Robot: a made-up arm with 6 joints. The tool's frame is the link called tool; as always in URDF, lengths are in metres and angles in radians. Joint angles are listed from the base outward.
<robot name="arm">
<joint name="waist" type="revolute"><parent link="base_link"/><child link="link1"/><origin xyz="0.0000 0.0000 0.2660" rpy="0.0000 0.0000 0.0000"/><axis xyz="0 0 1"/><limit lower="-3.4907" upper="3.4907"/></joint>
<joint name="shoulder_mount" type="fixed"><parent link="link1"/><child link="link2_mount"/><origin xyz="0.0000 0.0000 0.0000" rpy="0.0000 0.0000 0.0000"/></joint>
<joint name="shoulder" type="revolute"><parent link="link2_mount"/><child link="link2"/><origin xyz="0.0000 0.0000 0.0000" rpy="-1.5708 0.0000 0.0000"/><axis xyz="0 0 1"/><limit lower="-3.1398" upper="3.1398"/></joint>
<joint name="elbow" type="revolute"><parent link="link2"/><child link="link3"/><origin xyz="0.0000 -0.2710 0.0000" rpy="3.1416 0.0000 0.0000"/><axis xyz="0 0 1"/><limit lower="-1.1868" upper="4.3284"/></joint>
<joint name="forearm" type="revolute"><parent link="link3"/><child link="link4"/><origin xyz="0.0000 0.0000 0.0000" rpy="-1.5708 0.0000 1.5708"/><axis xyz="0 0 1"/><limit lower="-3.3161" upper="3.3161"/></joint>
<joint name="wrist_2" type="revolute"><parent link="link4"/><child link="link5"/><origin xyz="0.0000 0.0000 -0.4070" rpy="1.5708 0.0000 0.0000"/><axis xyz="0 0 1"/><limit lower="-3.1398" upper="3.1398"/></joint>
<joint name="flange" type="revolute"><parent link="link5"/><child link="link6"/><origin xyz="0.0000 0.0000 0.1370" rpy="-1.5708 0.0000 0.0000"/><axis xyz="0 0 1"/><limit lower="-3.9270" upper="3.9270"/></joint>
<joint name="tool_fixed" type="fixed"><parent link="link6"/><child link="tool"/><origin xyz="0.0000 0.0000 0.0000" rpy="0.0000 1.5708 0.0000"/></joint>
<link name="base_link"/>
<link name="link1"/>
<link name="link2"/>
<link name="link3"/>
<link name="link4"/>
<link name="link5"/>
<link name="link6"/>
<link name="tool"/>
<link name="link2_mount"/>
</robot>
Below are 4 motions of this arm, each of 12 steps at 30 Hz.
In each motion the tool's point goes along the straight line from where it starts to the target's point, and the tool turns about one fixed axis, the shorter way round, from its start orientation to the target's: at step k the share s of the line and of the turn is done. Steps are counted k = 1, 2, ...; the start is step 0. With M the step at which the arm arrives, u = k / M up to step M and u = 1 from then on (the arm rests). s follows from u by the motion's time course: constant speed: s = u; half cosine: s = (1 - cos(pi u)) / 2; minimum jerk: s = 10 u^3 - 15 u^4 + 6 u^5.
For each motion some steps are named. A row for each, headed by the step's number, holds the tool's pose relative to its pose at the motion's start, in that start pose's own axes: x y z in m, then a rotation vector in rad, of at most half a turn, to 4 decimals.
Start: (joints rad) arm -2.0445 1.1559 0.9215 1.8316 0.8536 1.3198
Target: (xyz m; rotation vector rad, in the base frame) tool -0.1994 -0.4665 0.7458 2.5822 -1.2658 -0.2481
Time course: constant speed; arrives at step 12
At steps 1, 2, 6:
1: -0.0179 -0.0165 -0.0197 -0.0505 0.0264 -0.0195
2: -0.0358 -0.0331 -0.0394 -0.1010 0.0527 -0.0389
6: -0.1075 -0.0993 -0.1182 -0.3031 0.1582 -0.1168

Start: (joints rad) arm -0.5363 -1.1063 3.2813 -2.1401 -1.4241 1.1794
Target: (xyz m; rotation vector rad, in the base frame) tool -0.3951 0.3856 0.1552 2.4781 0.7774 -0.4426
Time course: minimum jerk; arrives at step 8
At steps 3, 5, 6, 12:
3: -0.0041 0.0123 -0.0365 0.1330 -0.0344 -0.0196
5: -0.0108 0.0324 -0.0960 0.3501 -0.0907 -0.0515
6: -0.0133 0.0400 -0.1188 0.4331 -0.1121 -0.0637
12: -0.0149 0.0447 -0.1325 0.4831 -0.1251 -0.0711

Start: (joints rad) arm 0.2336 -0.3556 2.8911 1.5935 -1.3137 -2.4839
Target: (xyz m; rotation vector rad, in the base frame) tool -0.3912 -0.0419 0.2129 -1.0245 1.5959 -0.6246
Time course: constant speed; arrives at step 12
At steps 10, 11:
10: -0.0522 0.0573 0.1146 0.2015 -0.1503 0.3691
11: -0.0574 0.0630 0.1260 0.2217 -0.1653 0.4060

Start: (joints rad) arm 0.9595 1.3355 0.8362 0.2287 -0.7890 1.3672
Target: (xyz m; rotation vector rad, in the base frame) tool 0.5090 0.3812 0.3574 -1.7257 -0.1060 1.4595
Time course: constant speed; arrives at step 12
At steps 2, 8, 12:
2: -0.0306 -0.0051 -0.0157 -0.0043 -0.0378 -0.0651
8: -0.1224 -0.0206 -0.0628 -0.0171 -0.1511 -0.2605
12: -0.1835 -0.0309 -0.0942 -0.0256 -0.2266 -0.3907

